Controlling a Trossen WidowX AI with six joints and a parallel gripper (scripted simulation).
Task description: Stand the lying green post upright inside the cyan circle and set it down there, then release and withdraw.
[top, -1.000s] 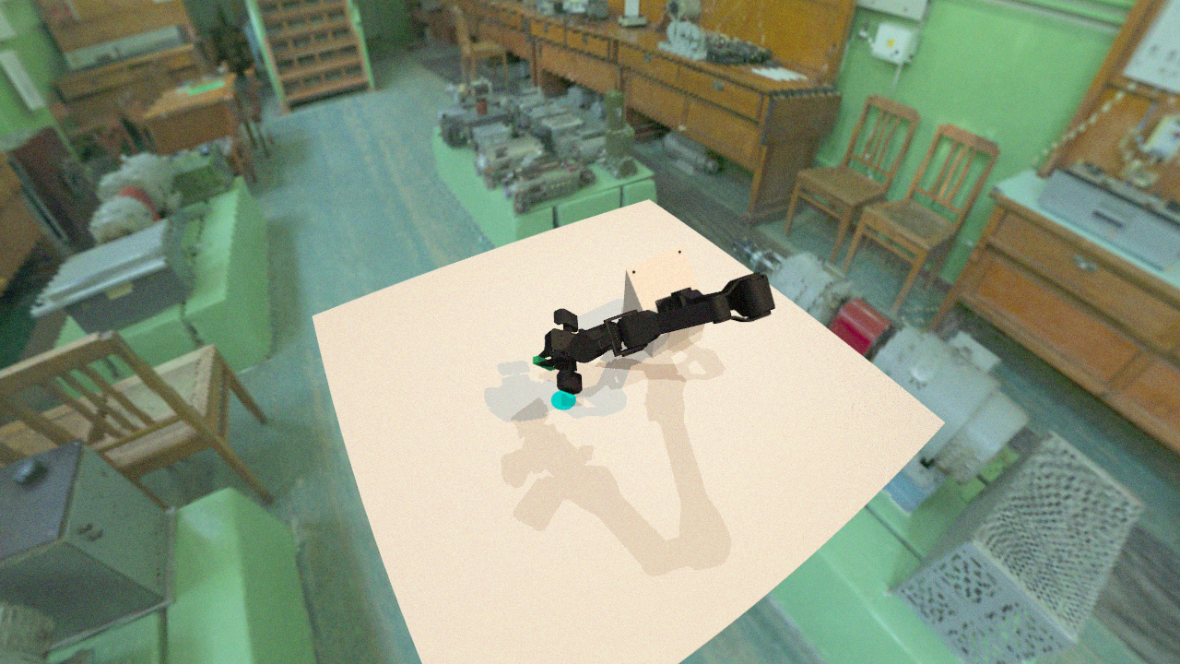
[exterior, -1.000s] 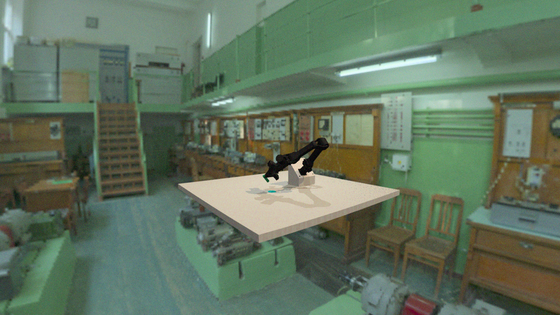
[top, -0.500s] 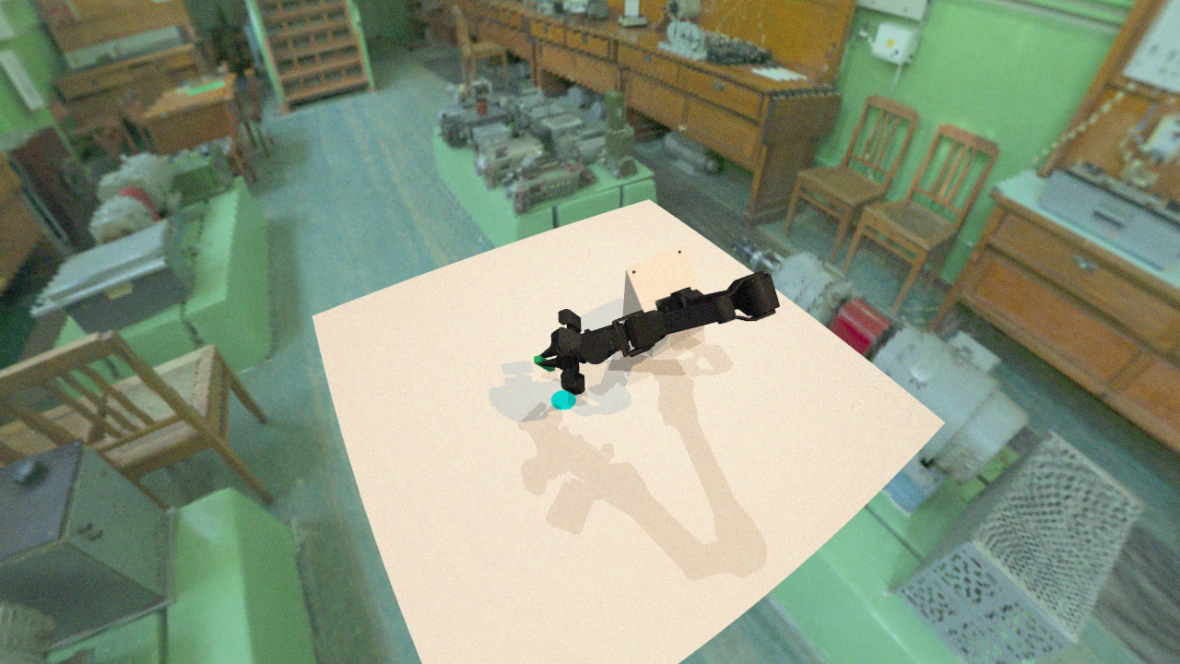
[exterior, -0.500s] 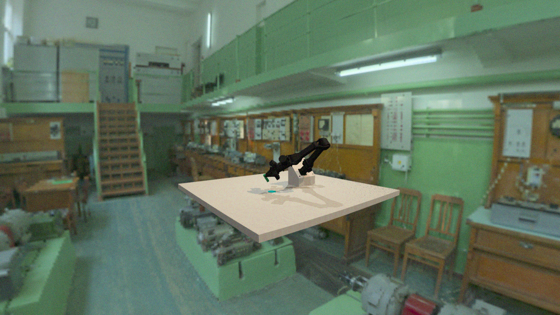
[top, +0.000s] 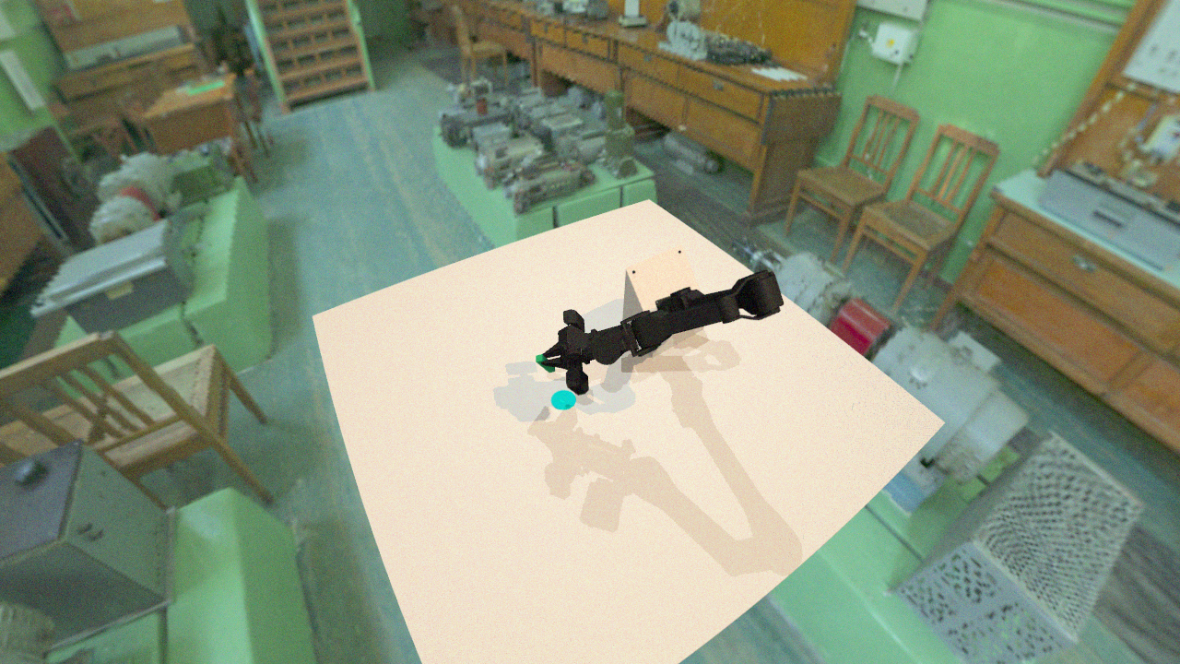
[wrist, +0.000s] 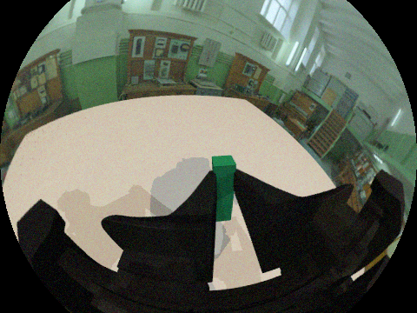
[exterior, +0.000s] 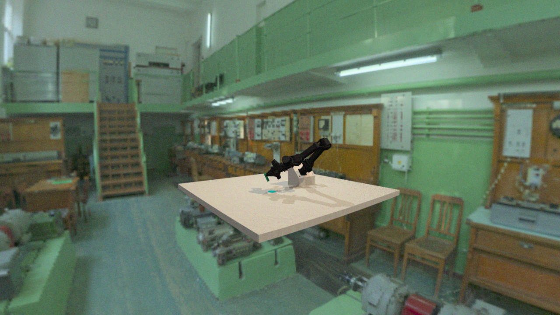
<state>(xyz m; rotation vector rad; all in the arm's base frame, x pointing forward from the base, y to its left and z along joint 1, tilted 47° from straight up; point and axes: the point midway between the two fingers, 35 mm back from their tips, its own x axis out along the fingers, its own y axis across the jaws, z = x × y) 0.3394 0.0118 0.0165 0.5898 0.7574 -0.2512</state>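
Now: the cyan circle 30 mm behind my gripper tip, 40 mm to the left of it and 120 mm below it. The rest, counted from my gripper tip: small green post (10 mm behind, 20 mm below).
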